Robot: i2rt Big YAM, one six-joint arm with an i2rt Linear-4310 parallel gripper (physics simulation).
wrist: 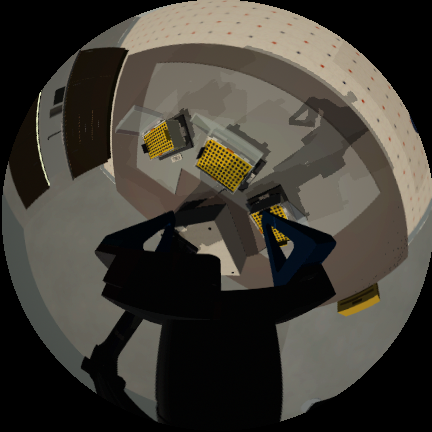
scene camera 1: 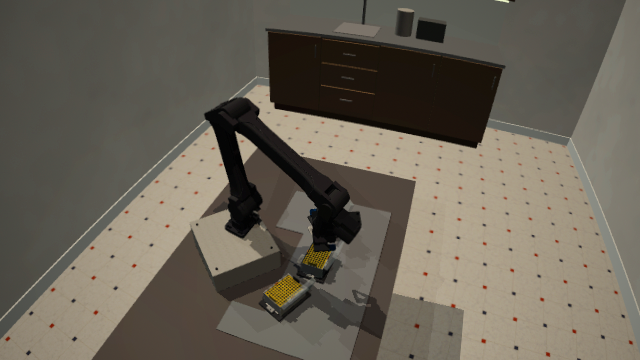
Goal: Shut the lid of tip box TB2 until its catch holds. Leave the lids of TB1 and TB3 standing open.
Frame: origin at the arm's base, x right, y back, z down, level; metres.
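Seen in the pictures: gripper, fingertip midpoint: [wrist: 217, 215] [scene camera 1: 320, 237]; arm's base, origin of the base link: [wrist: 180, 244] [scene camera 1: 242, 223].
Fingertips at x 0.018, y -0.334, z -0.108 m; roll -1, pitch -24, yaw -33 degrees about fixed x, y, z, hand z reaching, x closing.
Note:
Pixels of each thing's top centre, then the offset from my fingertips to it. Level surfaces: height alone.
- middle tip box with yellow tips, middle of its top: [wrist: 218, 166] [scene camera 1: 318, 251] dx -0.059, dy +0.031, dz +0.151 m
- nearest box, middle of its top: [wrist: 273, 230] [scene camera 1: 284, 287] dx +0.139, dy +0.062, dz +0.151 m
- far box, middle of its top: [wrist: 151, 142] dx -0.263, dy +0.090, dz +0.151 m
- grey mat, its level: dz +0.226 m
- brown table top, its level: dz +0.229 m
TB2, the middle tip box with yellow tips [scene camera 1: 316, 258] [wrist: 225, 164], has its clear lid [wrist: 235, 139] standing open; its label is not readable. The nearest box [scene camera 1: 283, 291] [wrist: 267, 222] and the far box [wrist: 159, 141] also have open lids; I cannot read which is TB1 or TB3. The far box is hidden behind the arm in the scene view. My gripper [scene camera 1: 320, 232] [wrist: 217, 215] is open and empty, with blue fingers spread wide, above the row of boxes. One finger covers part of the nearest box in the wrist view.
The boxes stand on a grey mat [scene camera 1: 367, 235] [wrist: 345, 185] on the brown table top [scene camera 1: 165, 310]. The arm's pale base block [scene camera 1: 240, 255] [wrist: 207, 235] is beside them. A dark cabinet [scene camera 1: 400, 90] stands at the back.

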